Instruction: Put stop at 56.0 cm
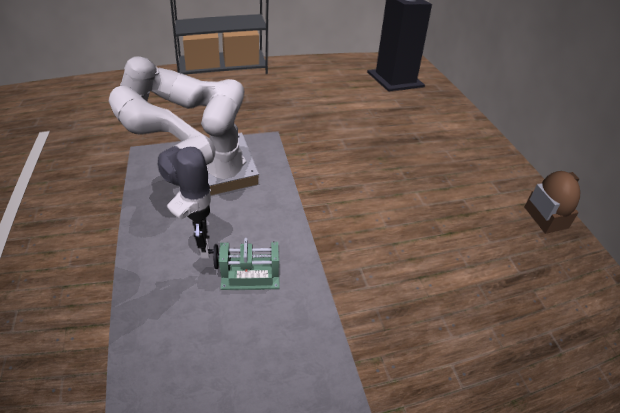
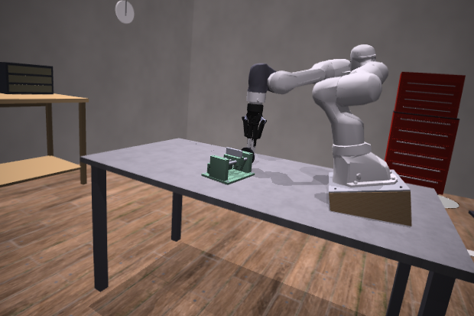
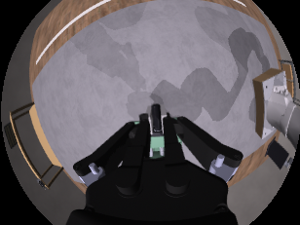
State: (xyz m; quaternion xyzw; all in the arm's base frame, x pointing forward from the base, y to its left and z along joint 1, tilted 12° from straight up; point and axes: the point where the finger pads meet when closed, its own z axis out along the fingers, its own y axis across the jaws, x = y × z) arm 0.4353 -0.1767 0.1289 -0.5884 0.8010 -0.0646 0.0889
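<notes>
The black handwheel is 10 mm ahead of my hand, 20 mm to the left of it and 20 mm below it. Round my hand: stop carriage: 50 mm ahead, 130 mm to the left, 30 mm below.
</notes>
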